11 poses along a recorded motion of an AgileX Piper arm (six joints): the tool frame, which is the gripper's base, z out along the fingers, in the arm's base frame.
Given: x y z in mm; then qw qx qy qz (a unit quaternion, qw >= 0).
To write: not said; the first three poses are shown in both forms.
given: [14 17 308 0.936 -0.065 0.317 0.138]
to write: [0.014 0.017 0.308 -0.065 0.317 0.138 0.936]
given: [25 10 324 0.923 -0.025 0.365 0.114]
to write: [0.025 0.010 0.324 -0.025 0.365 0.114 0.923]
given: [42 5 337 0.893 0.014 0.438 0.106]
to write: [0.042 0.005 0.337 0.014 0.438 0.106 0.893]
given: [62 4 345 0.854 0.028 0.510 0.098]
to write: [0.062 0.004 0.345 0.028 0.510 0.098 0.854]
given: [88 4 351 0.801 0.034 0.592 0.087]
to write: [0.088 0.004 0.351 0.034 0.592 0.087 0.801]
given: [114 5 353 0.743 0.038 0.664 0.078]
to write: [0.114 0.005 0.353 0.038 0.664 0.078 0.743]
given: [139 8 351 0.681 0.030 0.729 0.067]
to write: [0.139 0.008 0.351 0.030 0.729 0.067 0.681]
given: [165 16 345 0.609 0.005 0.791 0.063]
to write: [0.165 0.016 0.345 0.005 0.791 0.063 0.609]
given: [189 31 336 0.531 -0.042 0.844 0.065]
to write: [0.189 0.031 0.336 -0.042 0.844 0.065 0.531]
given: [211 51 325 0.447 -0.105 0.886 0.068]
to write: [0.211 0.051 0.325 -0.105 0.886 0.068 0.447]
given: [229 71 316 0.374 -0.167 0.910 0.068]
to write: [0.229 0.071 0.316 -0.167 0.910 0.068 0.374]
